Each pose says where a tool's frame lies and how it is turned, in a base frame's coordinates. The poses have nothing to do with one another.
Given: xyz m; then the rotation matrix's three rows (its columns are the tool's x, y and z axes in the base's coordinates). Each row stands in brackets.
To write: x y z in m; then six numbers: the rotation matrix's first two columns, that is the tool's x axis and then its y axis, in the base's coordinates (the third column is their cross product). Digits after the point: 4 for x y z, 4 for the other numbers.
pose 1, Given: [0.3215 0.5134 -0.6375], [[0.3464 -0.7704 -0.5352], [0.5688 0.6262 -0.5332], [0.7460 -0.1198 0.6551]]
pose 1, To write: 0.3215 0.5134 -0.6375 0.3464 0.5688 0.7460 -0.7704 0.6262 -0.1198
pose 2, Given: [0.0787 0.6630 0.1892], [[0.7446 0.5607 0.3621], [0.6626 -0.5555 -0.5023], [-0.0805 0.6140 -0.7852]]
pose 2, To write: 0.0787 0.6630 0.1892 0.7446 0.6626 -0.0805 0.5607 -0.5555 0.6140
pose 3, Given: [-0.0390 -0.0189 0.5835], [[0.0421 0.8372 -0.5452], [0.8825 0.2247 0.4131], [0.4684 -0.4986 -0.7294]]
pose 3, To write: -0.0390 -0.0189 0.5835 0.0421 0.8825 0.4684 0.8372 0.2247 -0.4986
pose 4, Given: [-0.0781 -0.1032 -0.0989], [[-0.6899 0.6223 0.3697], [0.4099 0.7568 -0.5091], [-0.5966 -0.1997 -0.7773]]
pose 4, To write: -0.0781 -0.1032 -0.0989 -0.6899 0.4099 -0.5966 0.6223 0.7568 -0.1997
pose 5, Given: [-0.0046 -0.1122 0.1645], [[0.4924 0.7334 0.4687], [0.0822 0.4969 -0.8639], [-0.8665 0.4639 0.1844]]
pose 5, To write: -0.0046 -0.1122 0.1645 0.4924 0.0822 -0.8665 0.7334 0.4969 0.4639
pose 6, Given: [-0.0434 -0.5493 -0.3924], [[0.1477 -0.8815 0.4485], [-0.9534 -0.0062 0.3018], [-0.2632 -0.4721 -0.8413]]
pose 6, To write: -0.0434 -0.5493 -0.3924 0.1477 -0.9534 -0.2632 -0.8815 -0.0062 -0.4721
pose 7, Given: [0.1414 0.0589 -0.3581], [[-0.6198 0.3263 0.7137], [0.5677 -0.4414 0.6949], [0.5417 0.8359 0.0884]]
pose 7, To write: 0.1414 0.0589 -0.3581 -0.6198 0.5677 0.5417 0.3263 -0.4414 0.8359
